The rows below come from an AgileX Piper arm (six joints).
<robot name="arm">
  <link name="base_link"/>
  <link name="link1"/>
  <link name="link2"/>
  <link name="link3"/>
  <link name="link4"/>
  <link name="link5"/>
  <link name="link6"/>
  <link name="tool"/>
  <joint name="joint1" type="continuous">
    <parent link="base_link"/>
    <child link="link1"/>
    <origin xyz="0 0 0.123"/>
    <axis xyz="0 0 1"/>
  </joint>
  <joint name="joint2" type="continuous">
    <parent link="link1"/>
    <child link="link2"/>
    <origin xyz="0 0 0"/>
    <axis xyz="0 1 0"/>
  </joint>
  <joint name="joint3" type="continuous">
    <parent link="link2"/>
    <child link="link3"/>
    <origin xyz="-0.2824 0 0.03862"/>
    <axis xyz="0 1 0"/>
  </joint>
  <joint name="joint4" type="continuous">
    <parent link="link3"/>
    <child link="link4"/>
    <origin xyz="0.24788 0 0.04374"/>
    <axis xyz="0.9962 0 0.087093"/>
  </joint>
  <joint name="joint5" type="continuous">
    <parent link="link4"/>
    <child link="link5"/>
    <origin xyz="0 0 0"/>
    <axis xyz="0 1 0"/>
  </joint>
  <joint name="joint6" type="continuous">
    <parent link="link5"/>
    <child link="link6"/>
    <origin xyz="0.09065 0 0.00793"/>
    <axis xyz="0.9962 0 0.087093"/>
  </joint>
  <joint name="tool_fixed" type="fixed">
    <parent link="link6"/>
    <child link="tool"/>
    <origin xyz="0 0 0" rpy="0 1.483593 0"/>
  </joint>
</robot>
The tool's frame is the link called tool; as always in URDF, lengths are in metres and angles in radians. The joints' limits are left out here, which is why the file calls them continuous.
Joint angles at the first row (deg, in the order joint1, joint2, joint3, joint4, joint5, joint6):
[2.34, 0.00, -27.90, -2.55, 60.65, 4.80]
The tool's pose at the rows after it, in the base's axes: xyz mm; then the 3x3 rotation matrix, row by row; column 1 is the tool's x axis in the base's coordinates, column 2 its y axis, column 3 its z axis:
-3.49 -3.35 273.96; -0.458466 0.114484 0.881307; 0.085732 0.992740 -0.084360; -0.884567 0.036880 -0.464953
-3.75 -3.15 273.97; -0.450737 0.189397 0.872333; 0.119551 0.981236 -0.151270; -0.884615 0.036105 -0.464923
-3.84 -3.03 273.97; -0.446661 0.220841 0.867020; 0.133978 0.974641 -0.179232; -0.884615 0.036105 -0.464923
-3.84 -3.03 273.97; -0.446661 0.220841 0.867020; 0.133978 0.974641 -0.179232; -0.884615 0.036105 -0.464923
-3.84 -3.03 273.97; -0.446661 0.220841 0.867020; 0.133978 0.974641 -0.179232; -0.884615 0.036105 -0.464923
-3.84 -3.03 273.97; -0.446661 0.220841 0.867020; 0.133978 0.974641 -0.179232; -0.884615 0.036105 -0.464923
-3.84 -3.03 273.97; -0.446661 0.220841 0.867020; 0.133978 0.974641 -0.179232; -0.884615 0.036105 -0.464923
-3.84 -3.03 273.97; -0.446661 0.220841 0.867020; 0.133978 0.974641 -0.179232; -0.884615 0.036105 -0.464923
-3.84 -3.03 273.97; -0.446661 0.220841 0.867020; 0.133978 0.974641 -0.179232; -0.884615 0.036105 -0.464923
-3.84 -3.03 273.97; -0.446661 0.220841 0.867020; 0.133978 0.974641 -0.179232; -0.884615 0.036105 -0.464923
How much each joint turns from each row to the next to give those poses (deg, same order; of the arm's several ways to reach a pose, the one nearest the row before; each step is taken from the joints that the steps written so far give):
[-5.30, 0.00, 0.00, 0.00, 0.00, 0.00]
[-4.32, 0.00, 0.00, -0.05, 0.00, 0.00]
[-1.84, 0.00, 0.00, 0.00, 0.00, 0.00]
[0.00, 0.00, 0.00, 0.00, 0.00, 0.00]
[0.00, 0.00, 0.00, 0.00, 0.00, 0.00]
[0.00, 0.00, 0.00, 0.00, 0.00, 0.00]
[0.00, 0.00, 0.00, 0.00, 0.00, 0.00]
[0.00, 0.00, 0.00, 0.00, 0.00, 0.00]
[0.00, 0.00, 0.00, 0.00, 0.00, 0.00]
[0.00, 0.00, 0.00, 0.00, 0.00, 0.00]

